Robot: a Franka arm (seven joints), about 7 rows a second.
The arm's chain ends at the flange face. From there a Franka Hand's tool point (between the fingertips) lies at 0.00 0.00 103.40 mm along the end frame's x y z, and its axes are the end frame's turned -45 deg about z.
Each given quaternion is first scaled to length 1.
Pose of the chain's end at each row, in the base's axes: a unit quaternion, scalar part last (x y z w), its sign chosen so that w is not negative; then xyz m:
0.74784 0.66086 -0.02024 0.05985 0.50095 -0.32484 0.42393
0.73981 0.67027 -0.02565 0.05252 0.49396 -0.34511 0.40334
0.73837 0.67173 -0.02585 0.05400 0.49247 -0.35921 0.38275
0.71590 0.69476 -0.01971 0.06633 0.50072 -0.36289 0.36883
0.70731 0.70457 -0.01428 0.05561 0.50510 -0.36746 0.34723
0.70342 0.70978 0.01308 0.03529 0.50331 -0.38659 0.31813
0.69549 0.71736 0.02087 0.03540 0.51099 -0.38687 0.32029
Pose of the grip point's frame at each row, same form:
0.43802 0.89674 -0.04160 0.04755 0.50600 -0.33686 0.32136
0.42699 0.90236 -0.04380 0.03871 0.49732 -0.35670 0.30065
0.42511 0.90316 -0.04455 0.04000 0.49602 -0.37105 0.28009
0.39553 0.91584 -0.04359 0.05374 0.50733 -0.37554 0.26642
0.38384 0.92161 -0.03447 0.04591 0.51111 -0.37767 0.24451
0.37825 0.92494 -0.00142 0.03761 0.51039 -0.38980 0.21502
0.36803 0.92891 0.00573 0.04069 0.51924 -0.38887 0.21724

